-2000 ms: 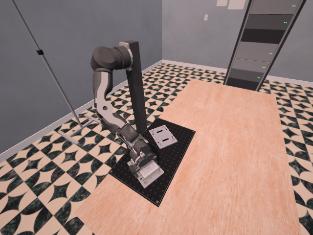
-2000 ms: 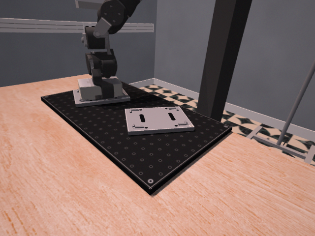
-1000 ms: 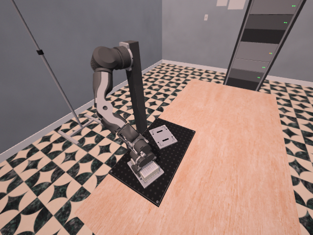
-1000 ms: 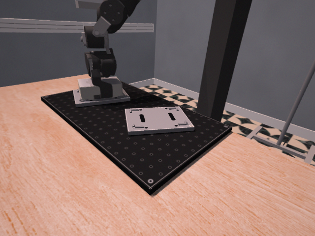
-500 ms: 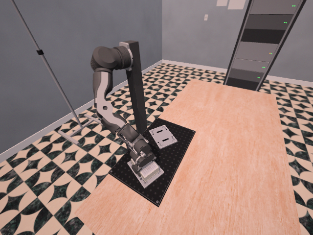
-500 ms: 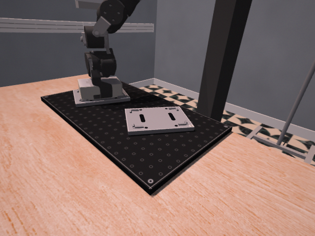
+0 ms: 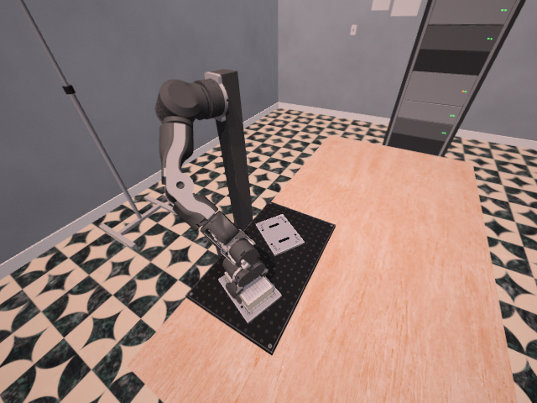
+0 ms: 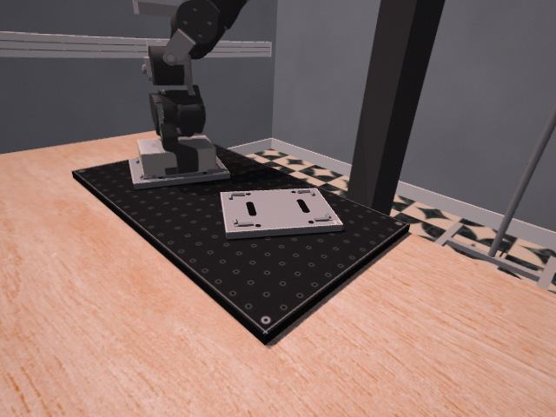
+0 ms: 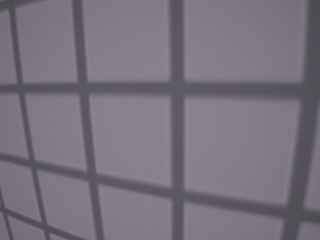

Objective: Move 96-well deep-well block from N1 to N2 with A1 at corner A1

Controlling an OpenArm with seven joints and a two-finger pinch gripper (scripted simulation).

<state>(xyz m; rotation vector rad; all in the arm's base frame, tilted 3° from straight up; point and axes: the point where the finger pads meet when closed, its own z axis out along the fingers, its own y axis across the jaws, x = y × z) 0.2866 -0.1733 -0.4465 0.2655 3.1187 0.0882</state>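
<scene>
My hand is 1 cm above the plate nest N1. Round my hand: white deep-well block (1 cm above); plate nest N2 (7 cm behind, 23 cm to the left, 1 cm below); A1 mark (7 cm behind, 7 cm to the left, 1 cm below).
</scene>
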